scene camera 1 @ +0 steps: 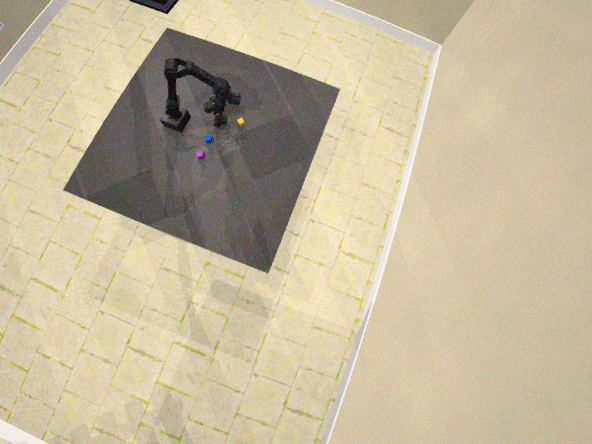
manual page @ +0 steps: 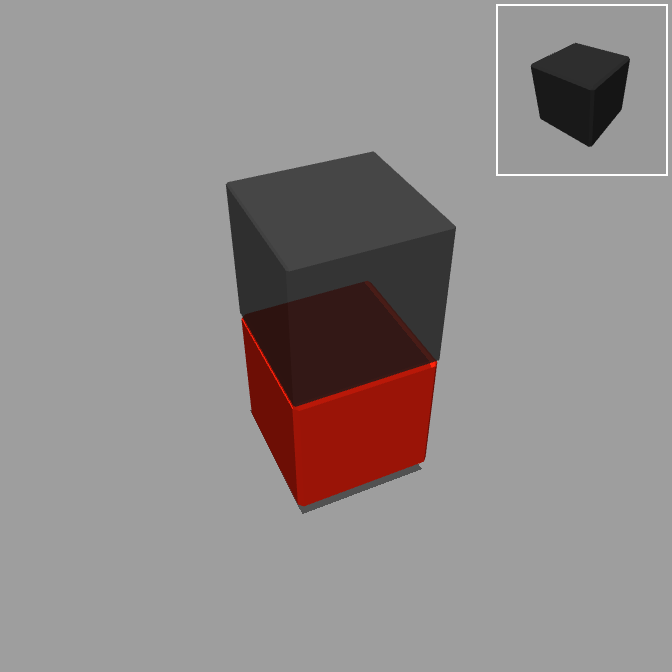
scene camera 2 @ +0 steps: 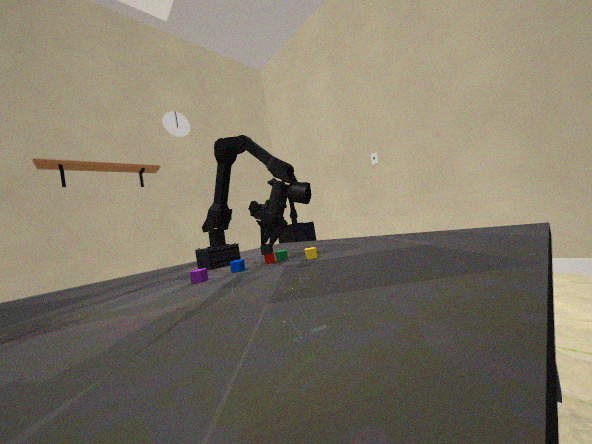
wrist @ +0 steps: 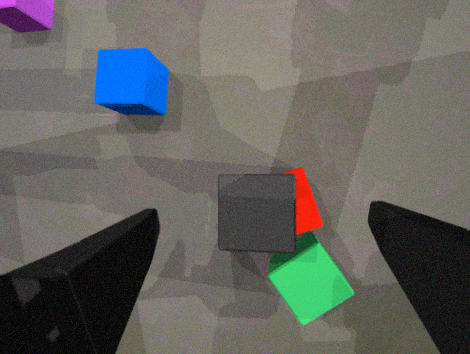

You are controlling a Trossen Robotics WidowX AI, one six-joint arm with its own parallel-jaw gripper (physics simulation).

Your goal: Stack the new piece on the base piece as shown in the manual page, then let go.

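Where they show: gripper, fingertip midpoint: (scene camera 2: 267,245) (wrist: 262,215); arm's base, link origin: (scene camera 1: 175,115) (scene camera 2: 218,246).
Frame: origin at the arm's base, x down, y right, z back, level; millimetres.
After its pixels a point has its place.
A dark grey cube (wrist: 257,213) @(z -228, x 12, y -72 mm) (scene camera 2: 267,249) @(z -244, x 28, y -64 mm) lies between the spread fingers in the wrist view. It covers much of the red cube (wrist: 307,207) @(z -215, x 43, y -89 mm) (scene camera 2: 270,259) @(z -237, x 63, y -74 mm) (scene camera 1: 217,126) and appears to sit on top of it, offset and turned relative to it; the contact is hard to see. My gripper (wrist: 262,215) @(z -228, x 17, y -74 mm) (scene camera 2: 267,244) @(z -228, x 17, y -74 mm) (scene camera 1: 219,121) @(z -228, x 17, y -74 mm) is open around the dark cube, with a gap on each side. A green cube (wrist: 311,283) @(z -242, x 43, y -115 mm) (scene camera 2: 282,256) @(z -257, x 60, y -108 mm) lies close beside the red cube; the arm hides it in scene camera 1.
A blue cube (wrist: 122,77) @(z -225, x 43, y 33 mm) (scene camera 2: 237,266) @(z -241, x 58, y 43 mm) (scene camera 1: 208,139) @(z -231, x 45, y 43 mm), a purple cube (wrist: 35,12) @(z -231, x 59, y 129 mm) (scene camera 2: 199,276) @(z -251, x 58, y 153 mm) (scene camera 1: 200,154) @(z -236, x 43, y 149 mm) and a yellow cube (scene camera 2: 311,253) @(z -361, x 57, y -142 mm) (scene camera 1: 240,121) @(z -349, x 43, y -146 mm) stand apart on the dark table (scene camera 1: 235,210) @(z -563, x 74, y 362 mm) (scene camera 2: 375,350) @(z -768, x 74, y 174 mm). A black box-like object (scene camera 2: 300,233) shows behind the arm.
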